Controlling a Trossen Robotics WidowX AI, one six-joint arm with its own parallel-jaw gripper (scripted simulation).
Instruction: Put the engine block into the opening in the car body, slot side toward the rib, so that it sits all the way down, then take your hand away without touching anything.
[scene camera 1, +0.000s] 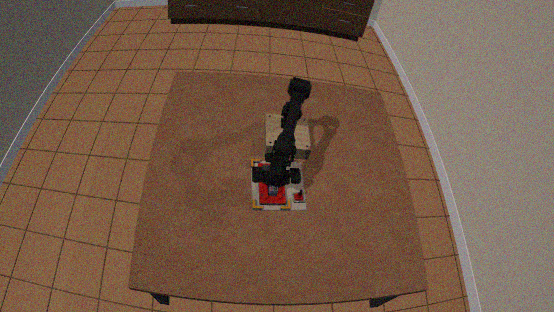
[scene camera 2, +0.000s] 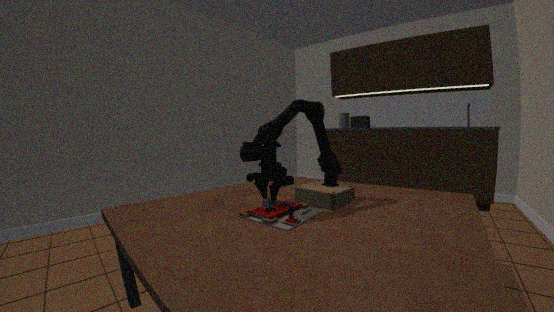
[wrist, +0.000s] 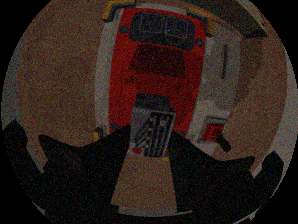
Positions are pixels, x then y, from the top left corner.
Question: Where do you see the gripper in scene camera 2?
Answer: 269, 201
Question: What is the gripper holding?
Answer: A grey engine block.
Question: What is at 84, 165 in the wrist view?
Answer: The gripper.
